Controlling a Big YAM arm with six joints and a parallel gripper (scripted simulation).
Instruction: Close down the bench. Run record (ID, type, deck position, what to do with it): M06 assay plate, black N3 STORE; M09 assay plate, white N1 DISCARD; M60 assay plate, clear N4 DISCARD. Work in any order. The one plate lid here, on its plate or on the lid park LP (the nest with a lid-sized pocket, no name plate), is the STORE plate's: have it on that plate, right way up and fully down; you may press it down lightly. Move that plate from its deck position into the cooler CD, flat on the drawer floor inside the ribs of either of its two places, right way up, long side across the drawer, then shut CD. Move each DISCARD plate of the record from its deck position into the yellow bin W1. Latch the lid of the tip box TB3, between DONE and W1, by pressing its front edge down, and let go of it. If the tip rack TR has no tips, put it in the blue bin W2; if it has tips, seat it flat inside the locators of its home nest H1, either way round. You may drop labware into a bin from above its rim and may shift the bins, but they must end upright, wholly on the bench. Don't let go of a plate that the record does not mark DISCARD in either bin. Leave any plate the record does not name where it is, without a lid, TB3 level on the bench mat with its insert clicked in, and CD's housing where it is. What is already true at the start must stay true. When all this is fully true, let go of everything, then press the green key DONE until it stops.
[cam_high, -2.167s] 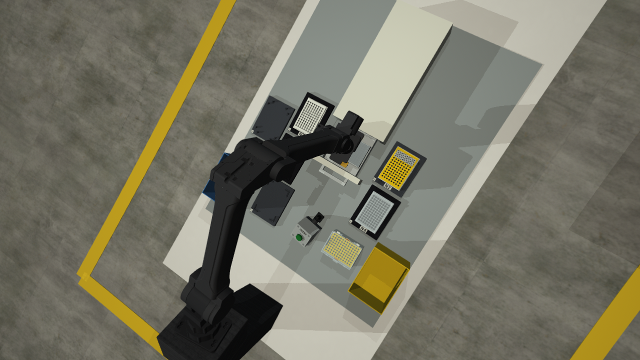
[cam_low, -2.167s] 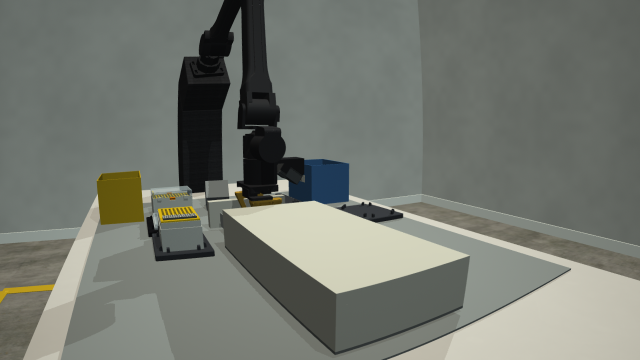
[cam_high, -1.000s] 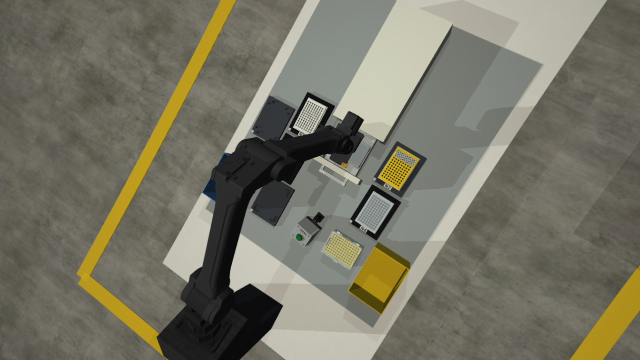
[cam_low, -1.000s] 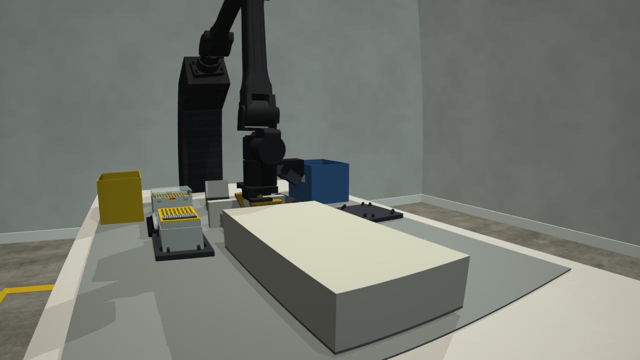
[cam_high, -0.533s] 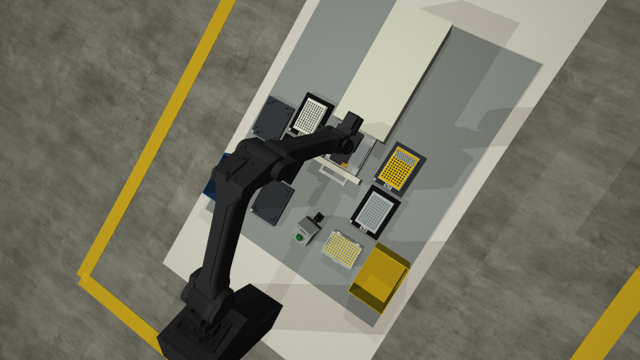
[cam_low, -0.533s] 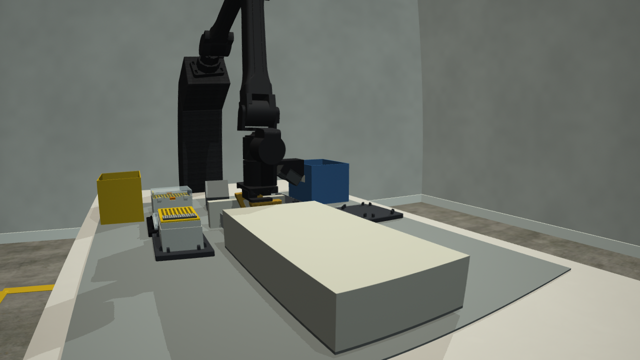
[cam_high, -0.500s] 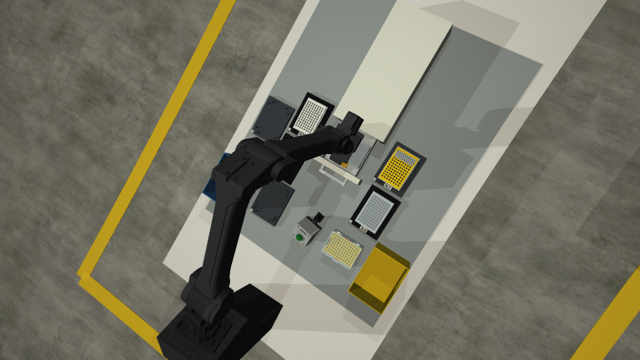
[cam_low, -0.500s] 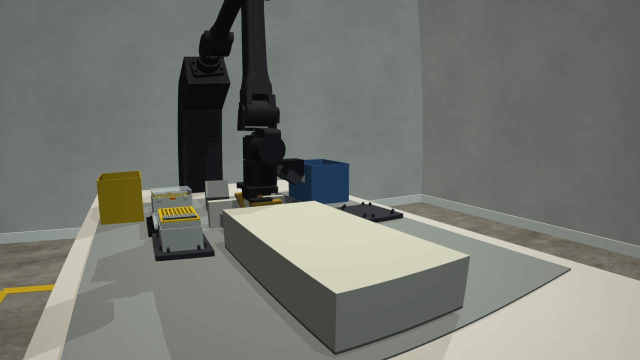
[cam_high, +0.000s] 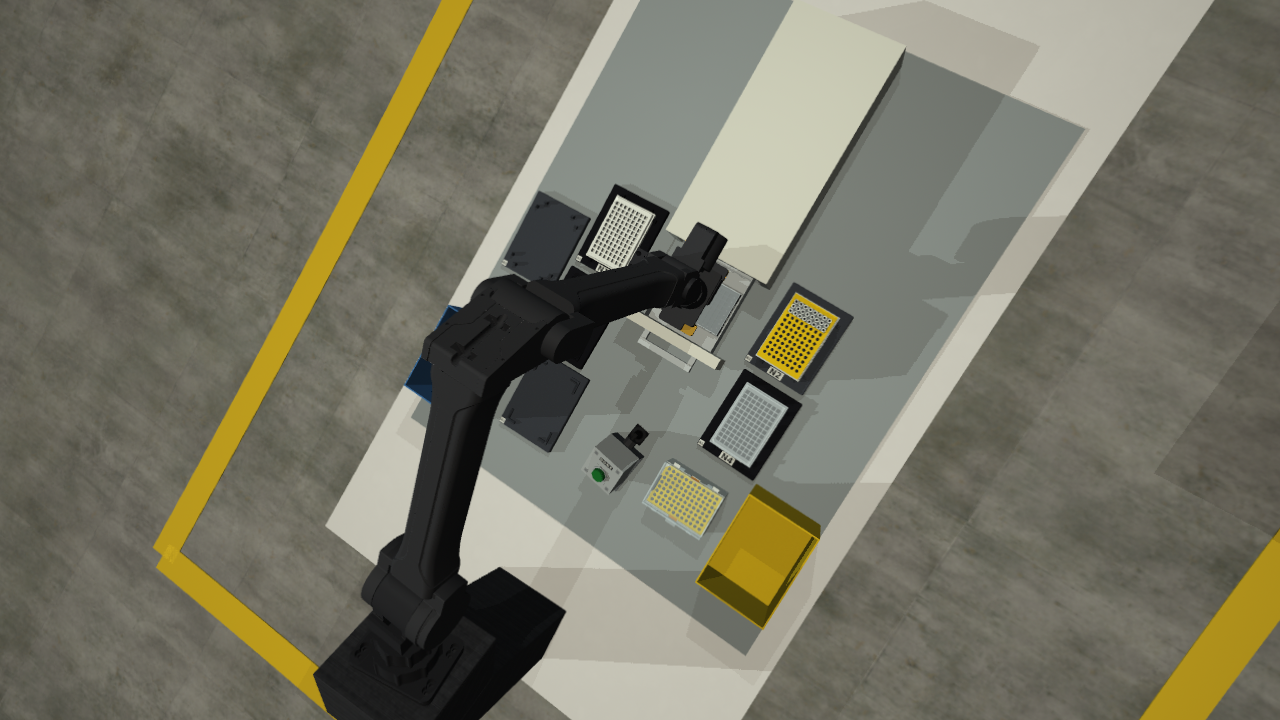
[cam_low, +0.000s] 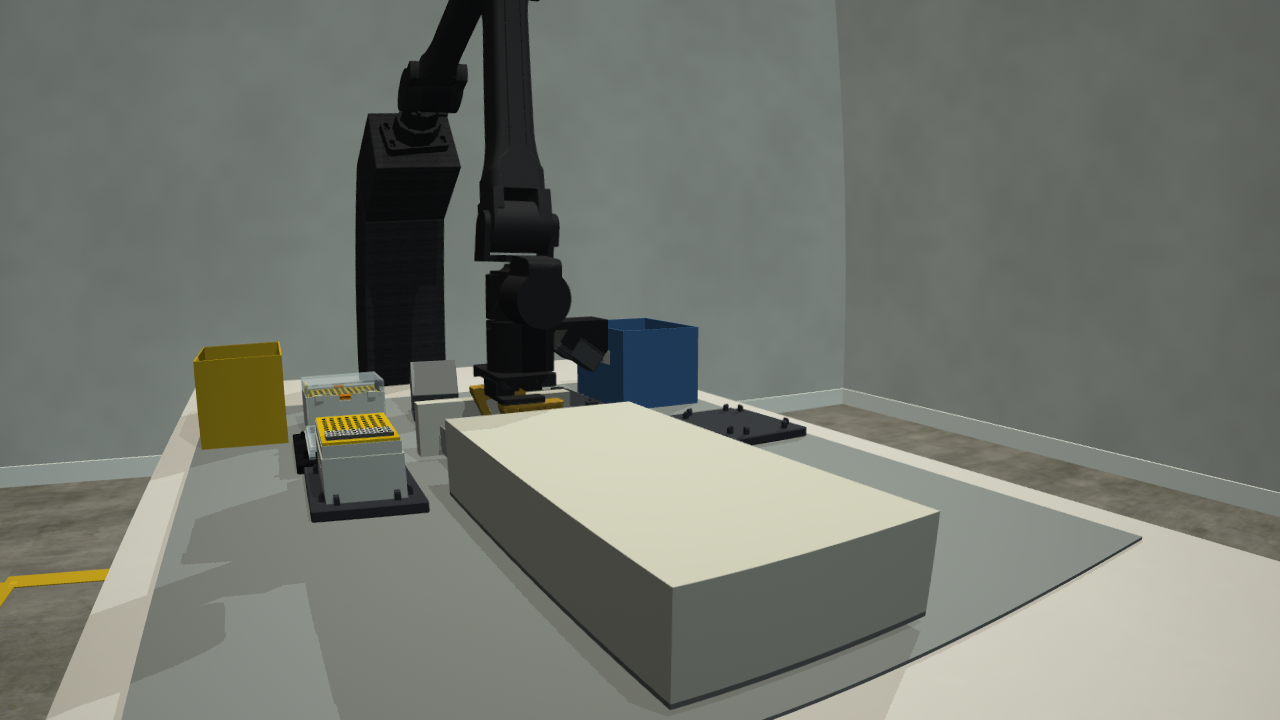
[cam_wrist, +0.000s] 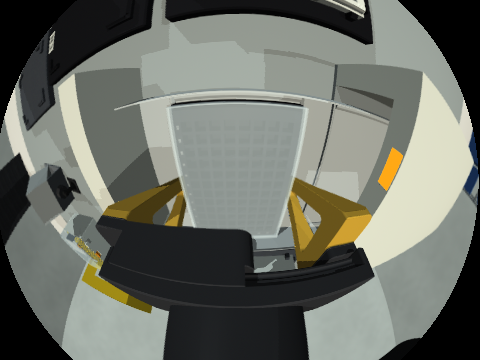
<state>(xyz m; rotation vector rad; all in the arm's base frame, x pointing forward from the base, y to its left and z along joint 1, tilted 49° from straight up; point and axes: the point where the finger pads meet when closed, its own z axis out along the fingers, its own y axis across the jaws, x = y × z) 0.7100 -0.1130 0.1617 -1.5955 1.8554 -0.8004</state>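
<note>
Now: hand right at the black plate. Also, from my hand: cooler CD 160 mm ahead, 30 mm to the right, 10 mm above; clear plate lid 10 mm above; cooler drawer 40 mm ahead, 10 mm to the right.
</note>
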